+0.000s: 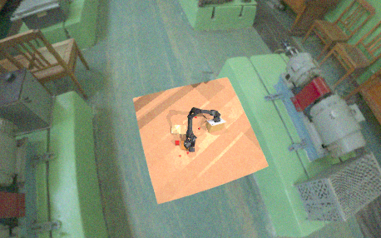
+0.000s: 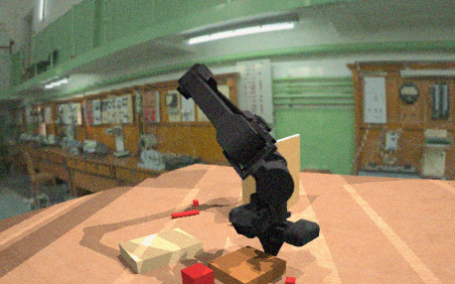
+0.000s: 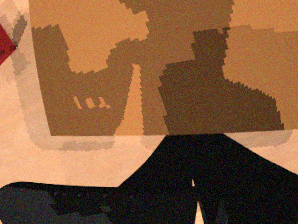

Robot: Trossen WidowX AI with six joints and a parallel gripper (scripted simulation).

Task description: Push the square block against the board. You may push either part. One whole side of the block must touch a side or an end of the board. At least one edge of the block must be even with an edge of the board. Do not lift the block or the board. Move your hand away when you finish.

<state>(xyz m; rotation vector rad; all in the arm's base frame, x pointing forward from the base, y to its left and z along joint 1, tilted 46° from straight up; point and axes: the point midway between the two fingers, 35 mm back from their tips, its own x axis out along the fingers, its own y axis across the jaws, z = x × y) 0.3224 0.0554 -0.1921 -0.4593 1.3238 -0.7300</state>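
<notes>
Now: the board 10 cm ahead of my gripper tip, 21 cm to the right of it and 1 cm above it. Round my gripper tip: square block (6 cm ahead, 2 cm to the right, 1 cm above); red cube (15 cm ahead, 6 cm to the right, 1 cm above); red stick (10 cm behind, 34 cm to the right).
</notes>
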